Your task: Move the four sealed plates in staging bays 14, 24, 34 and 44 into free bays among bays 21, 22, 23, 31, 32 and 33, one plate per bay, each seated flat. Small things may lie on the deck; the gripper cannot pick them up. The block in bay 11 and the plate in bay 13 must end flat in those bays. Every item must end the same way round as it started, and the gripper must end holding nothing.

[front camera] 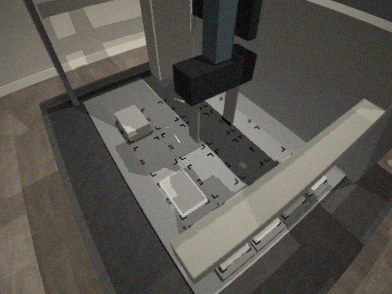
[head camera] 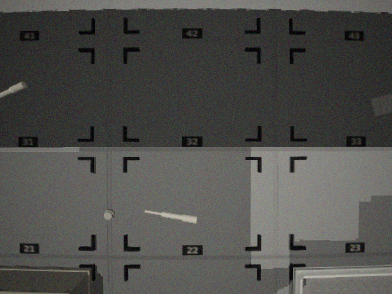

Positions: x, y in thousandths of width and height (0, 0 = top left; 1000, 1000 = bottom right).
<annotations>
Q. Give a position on a bay 23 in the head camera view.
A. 843, 679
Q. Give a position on a block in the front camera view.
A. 341, 420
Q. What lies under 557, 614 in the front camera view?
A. A bay 23.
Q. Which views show my gripper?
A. The front camera view only.
</annotations>
